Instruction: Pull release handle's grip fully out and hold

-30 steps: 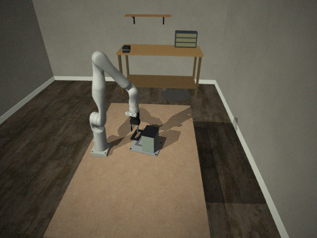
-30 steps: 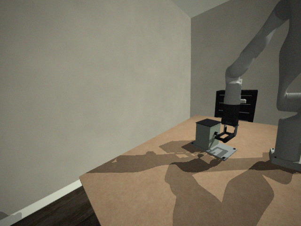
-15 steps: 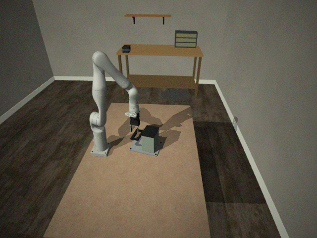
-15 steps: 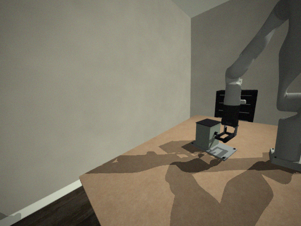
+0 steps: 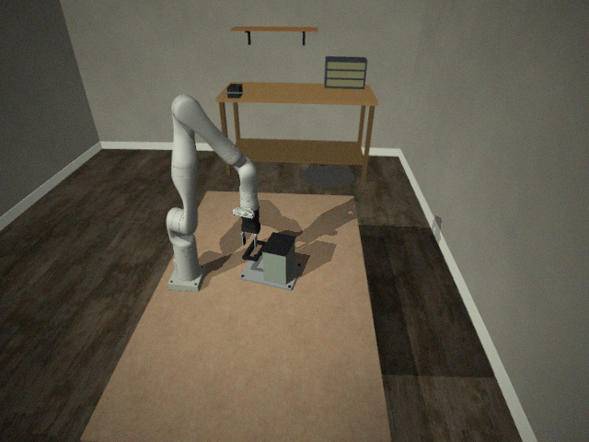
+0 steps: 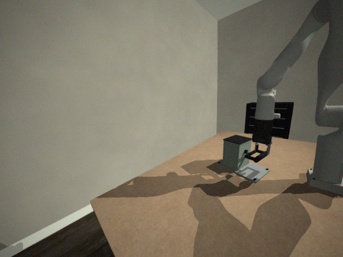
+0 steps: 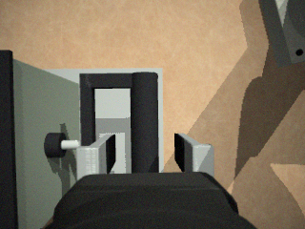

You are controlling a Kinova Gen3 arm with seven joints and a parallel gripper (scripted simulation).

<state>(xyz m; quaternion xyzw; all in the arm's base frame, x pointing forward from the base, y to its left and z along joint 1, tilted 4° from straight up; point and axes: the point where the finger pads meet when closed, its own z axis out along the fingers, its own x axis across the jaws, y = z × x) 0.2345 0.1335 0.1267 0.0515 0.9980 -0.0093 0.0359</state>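
Now: the baseplate 90 mm ahead of my hand, 10 mm to the right of it and 140 mm below it.
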